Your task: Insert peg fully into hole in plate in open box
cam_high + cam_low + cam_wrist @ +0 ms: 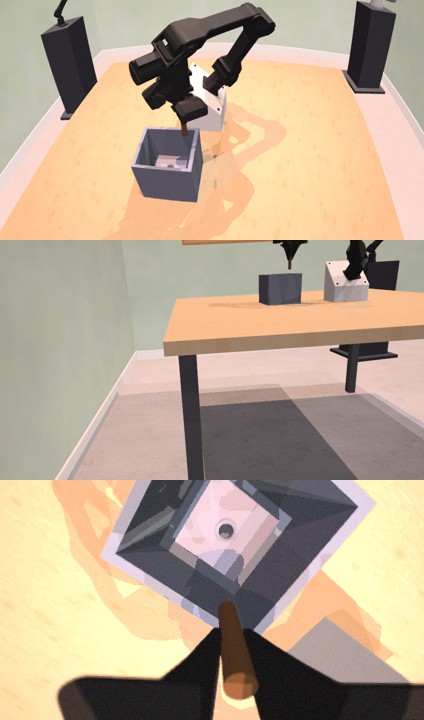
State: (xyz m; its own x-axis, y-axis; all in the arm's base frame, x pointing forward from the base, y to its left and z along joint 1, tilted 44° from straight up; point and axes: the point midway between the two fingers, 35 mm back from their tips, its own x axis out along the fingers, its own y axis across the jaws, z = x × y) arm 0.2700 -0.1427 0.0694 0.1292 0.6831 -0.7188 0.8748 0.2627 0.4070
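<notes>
The pale plate lies 190 mm below my hand, 50 mm to the right of it and 30 mm ahead of it. From my hand the other things lie so: brown peg 40 mm below.
</notes>
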